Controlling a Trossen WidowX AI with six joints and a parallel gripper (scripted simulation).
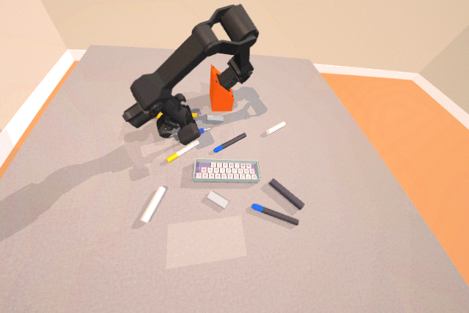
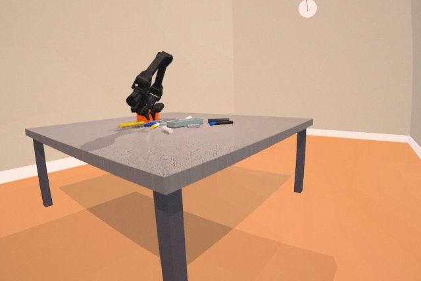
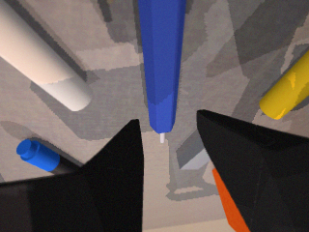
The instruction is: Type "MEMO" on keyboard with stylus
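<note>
My gripper tip is now 20 mm to the right of the blue stylus and 20 mm above it. The rest, counted from my gripper tip: white-and-yellow pen (80 mm ahead, 70 mm to the right, 20 mm below); grey eraser (260 mm ahead, 20 mm to the left, 20 mm below); yellow marker (90 mm behind, 60 mm to the right, 20 mm below).
</note>
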